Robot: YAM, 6 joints.
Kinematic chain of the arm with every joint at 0, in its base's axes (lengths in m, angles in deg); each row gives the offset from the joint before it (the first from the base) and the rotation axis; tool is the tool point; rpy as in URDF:
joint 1: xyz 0 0 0.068 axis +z
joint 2: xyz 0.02 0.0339 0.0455 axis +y
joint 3: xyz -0.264 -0.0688 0 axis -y
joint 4: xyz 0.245 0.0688 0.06 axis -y
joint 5: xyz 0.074 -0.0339 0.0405 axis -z
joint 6: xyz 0.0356 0 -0.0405 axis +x
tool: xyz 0 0 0 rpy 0 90 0
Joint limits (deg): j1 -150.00..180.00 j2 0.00..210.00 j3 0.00..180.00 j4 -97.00..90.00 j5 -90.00..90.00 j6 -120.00..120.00
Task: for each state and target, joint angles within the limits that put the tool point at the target. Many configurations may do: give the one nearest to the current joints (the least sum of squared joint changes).
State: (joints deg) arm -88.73 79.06 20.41 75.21 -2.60 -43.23
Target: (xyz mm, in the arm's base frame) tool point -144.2 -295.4 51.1
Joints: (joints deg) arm -115.99 121.97 33.93 64.63 0.32 -43.23
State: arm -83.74 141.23 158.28 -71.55 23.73 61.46
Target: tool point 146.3 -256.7 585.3
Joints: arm -57.81 112.66 173.40 -68.74 21.35 61.46
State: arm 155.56 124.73 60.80 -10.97 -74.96 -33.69
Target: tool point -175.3 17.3 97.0
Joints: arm 162.83 93.19 26.22 -32.61 -81.60 -33.69
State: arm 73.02 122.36 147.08 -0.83 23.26 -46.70
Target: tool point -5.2 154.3 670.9
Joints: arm 96.85 80.17 135.05 -19.25 21.83 -46.70
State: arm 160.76 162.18 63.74 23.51 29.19 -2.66
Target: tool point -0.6 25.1 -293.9
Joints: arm 129.72 210.00 65.55 16.97 25.95 -2.66
